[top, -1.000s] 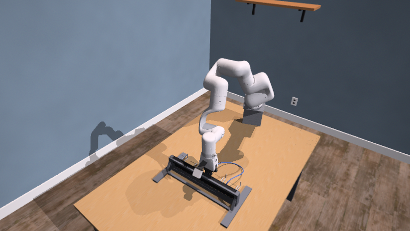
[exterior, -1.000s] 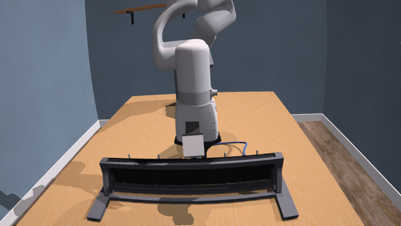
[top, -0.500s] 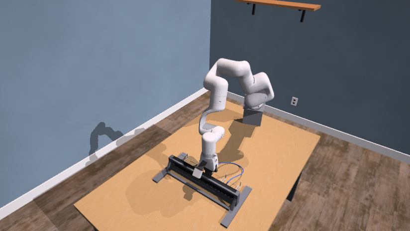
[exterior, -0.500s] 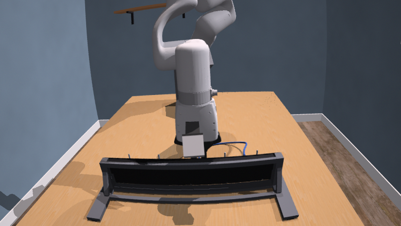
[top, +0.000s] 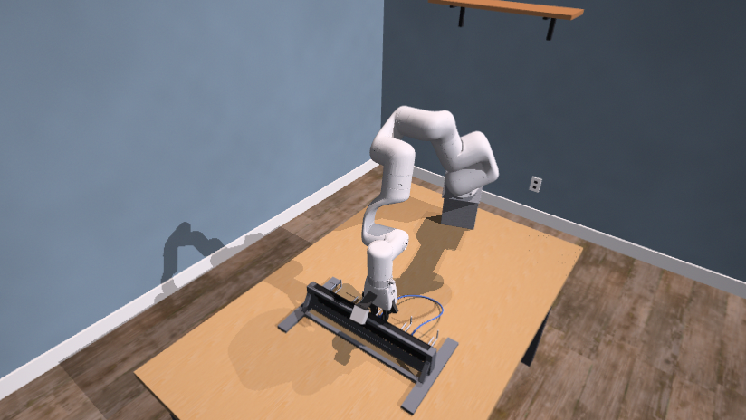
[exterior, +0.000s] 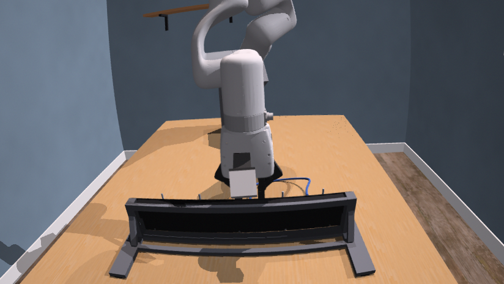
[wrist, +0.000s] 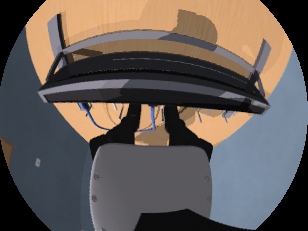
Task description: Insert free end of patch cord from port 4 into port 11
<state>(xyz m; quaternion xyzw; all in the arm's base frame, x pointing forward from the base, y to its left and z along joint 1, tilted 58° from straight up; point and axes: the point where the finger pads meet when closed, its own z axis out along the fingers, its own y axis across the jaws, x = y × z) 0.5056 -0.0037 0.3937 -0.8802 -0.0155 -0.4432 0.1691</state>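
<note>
My gripper is now 20 mm short of the plug and 20 mm above it.
</note>
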